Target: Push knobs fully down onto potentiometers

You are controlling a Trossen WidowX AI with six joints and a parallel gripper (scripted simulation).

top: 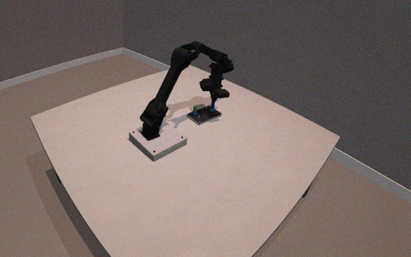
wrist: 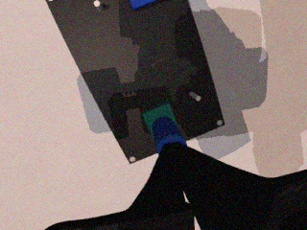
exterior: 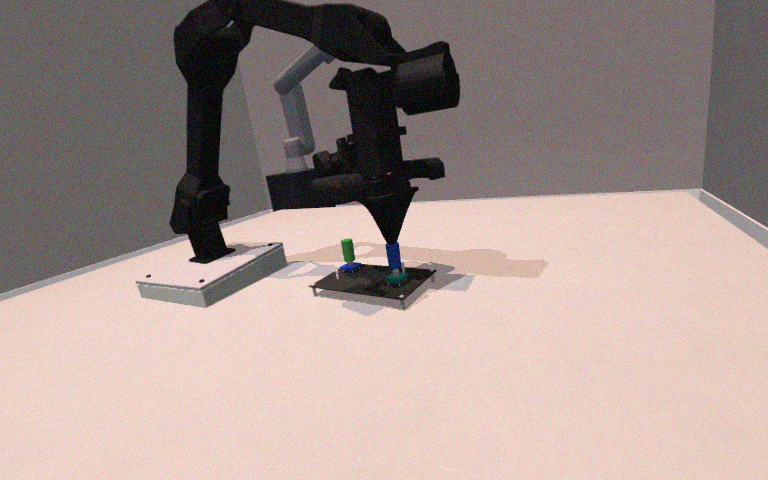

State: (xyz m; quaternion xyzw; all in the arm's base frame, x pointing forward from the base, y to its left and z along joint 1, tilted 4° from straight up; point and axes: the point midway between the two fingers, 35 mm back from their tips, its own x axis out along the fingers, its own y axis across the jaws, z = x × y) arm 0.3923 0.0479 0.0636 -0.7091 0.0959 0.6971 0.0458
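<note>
Right now the blue knob is 2 cm below my gripper tip. Also, from my gripper tip: green knob 10 cm behind, 2 cm to the left, 2 cm below.
</note>
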